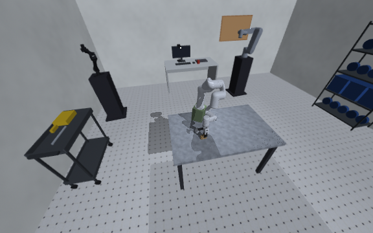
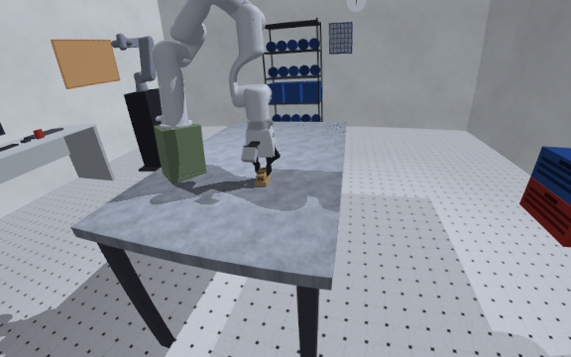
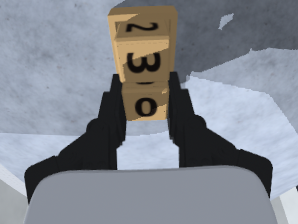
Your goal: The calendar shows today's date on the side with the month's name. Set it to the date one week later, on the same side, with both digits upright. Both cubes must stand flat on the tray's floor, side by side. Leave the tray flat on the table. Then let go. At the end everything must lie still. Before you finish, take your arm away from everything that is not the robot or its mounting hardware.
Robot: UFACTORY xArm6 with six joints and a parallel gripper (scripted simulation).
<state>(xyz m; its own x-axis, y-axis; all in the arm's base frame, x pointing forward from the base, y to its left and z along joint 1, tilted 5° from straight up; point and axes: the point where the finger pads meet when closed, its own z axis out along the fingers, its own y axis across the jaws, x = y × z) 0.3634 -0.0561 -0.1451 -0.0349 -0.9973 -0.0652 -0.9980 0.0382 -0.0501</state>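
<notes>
Right now the tray is 3 cm below my hand and 2 cm to the right of it.
</notes>
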